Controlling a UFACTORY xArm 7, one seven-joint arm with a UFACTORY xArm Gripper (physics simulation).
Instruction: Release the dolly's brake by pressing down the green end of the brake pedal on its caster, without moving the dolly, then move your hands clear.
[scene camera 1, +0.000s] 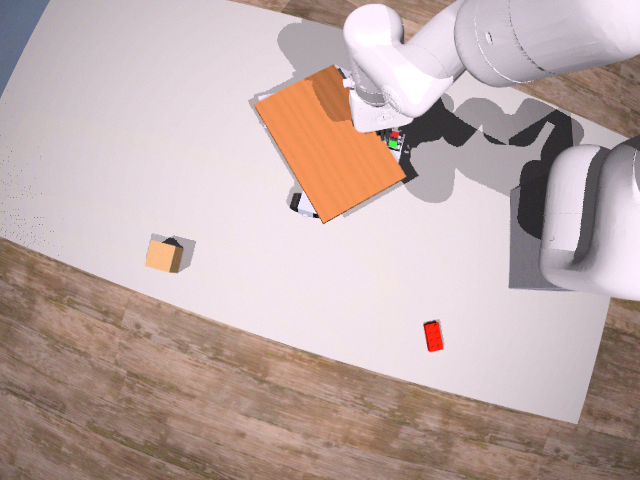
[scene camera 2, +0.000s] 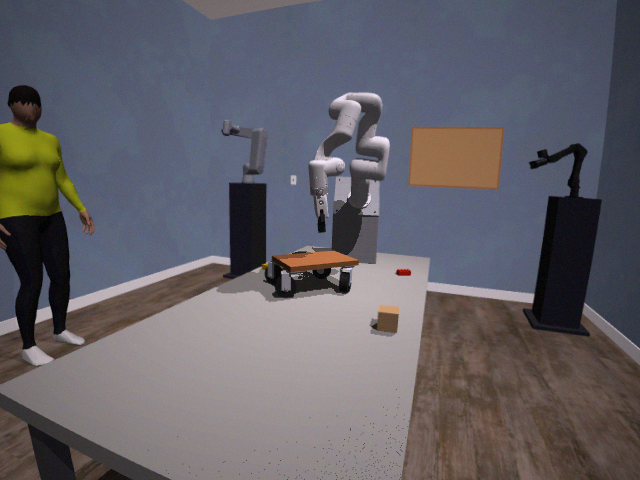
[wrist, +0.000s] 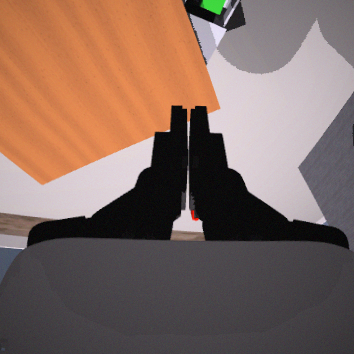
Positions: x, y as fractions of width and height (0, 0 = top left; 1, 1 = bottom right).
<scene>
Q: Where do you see my gripper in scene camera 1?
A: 0.60, 0.28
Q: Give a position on a dolly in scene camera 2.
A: At 0.50, 0.55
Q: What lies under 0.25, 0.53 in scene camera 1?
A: A tan block.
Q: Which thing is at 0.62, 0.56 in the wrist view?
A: My gripper.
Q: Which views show the dolly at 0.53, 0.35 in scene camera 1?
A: Scene camera 1, scene camera 2 and the wrist view: all of them.
</scene>
